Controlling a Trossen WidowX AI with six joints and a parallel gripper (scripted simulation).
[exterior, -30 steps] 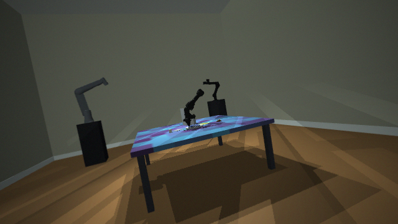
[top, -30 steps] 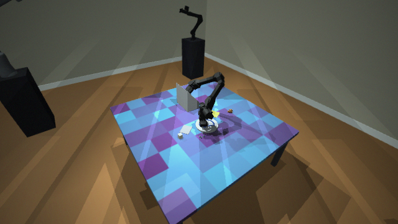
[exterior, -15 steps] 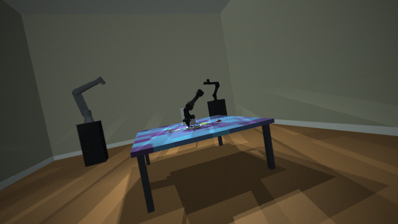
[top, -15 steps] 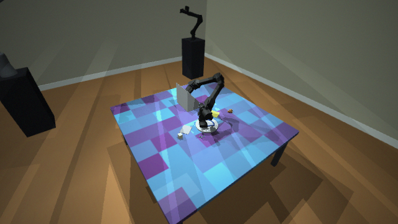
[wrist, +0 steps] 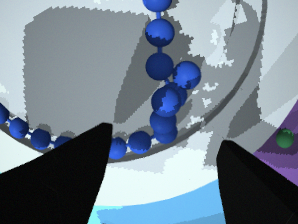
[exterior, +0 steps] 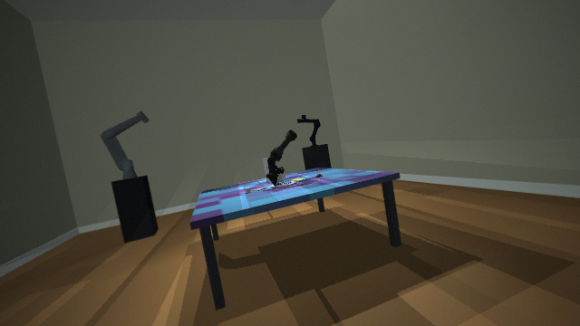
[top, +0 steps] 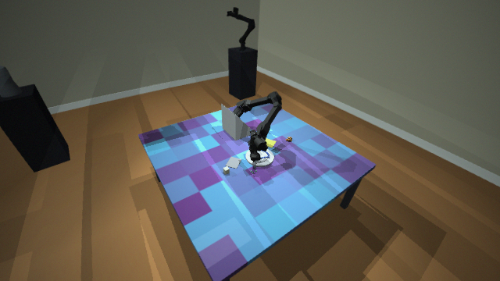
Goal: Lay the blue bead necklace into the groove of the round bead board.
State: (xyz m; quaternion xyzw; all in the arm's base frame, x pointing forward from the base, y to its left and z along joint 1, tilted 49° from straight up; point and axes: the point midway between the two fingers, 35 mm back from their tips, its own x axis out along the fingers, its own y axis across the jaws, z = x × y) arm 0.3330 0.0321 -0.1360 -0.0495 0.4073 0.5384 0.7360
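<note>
The round white bead board lies 6 cm to the left of my gripper tip, 1 cm below it and 1 cm behind it. Round my gripper tip: cream cube 21 cm to the right, 2 cm behind; then yellow patch 23 cm to the left, 11 cm behind, 2 cm below; then flat grey square 12 cm to the right, 7 cm behind, 2 cm below.
</note>
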